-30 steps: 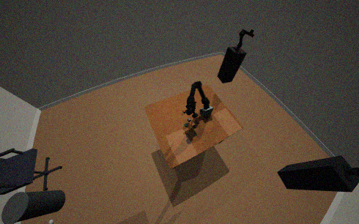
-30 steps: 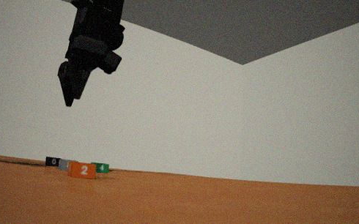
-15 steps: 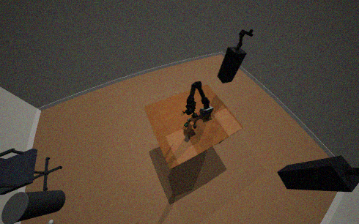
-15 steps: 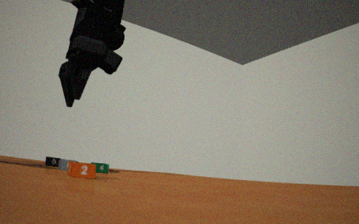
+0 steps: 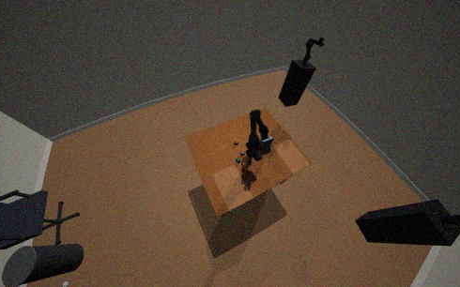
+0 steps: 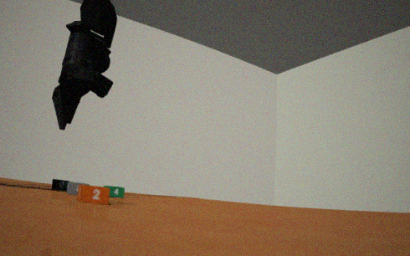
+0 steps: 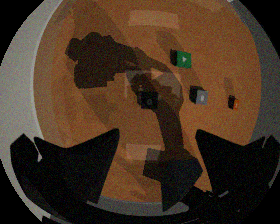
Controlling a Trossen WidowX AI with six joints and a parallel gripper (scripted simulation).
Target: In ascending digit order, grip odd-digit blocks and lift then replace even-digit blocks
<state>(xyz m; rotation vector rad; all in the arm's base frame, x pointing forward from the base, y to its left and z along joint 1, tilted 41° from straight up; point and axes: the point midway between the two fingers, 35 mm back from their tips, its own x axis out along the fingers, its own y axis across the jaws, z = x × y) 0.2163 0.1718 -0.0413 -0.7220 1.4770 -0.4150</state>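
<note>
The black block lies 1 cm ahead of my gripper tip, 1 cm to the left of it and 11 cm below it. The rest, counted from my gripper tip: orange block (6 cm ahead, 25 cm to the right, 11 cm below); then green block (11 cm ahead, 4 cm to the right, 11 cm below); then grey block (4 cm ahead, 10 cm to the right, 11 cm below).
</note>
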